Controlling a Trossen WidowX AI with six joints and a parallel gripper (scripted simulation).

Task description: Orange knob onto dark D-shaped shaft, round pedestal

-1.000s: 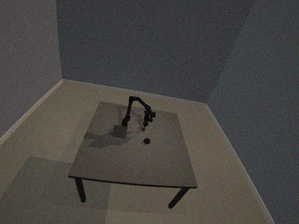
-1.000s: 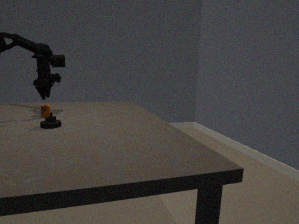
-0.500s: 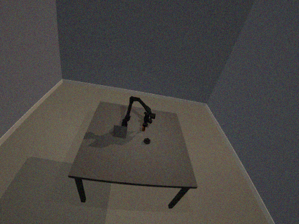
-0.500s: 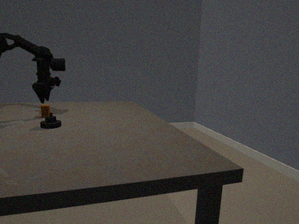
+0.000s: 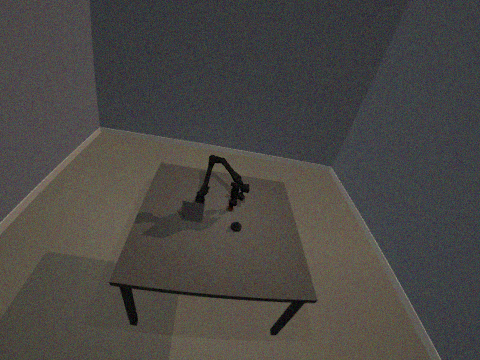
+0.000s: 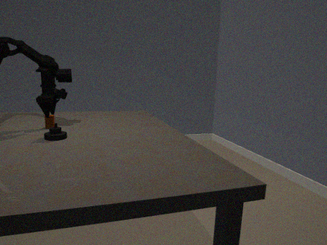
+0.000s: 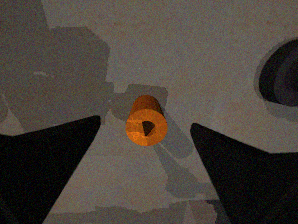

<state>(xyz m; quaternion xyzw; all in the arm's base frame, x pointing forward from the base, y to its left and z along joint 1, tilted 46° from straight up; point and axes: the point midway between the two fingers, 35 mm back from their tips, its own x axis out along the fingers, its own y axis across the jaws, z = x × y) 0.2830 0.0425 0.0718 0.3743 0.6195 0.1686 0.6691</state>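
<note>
My gripper tip is 30 mm above the orange knob. From my gripper tip the other things lie so: dark pedestal: 20 mm ahead, 200 mm to the right, 30 mm below.
</note>
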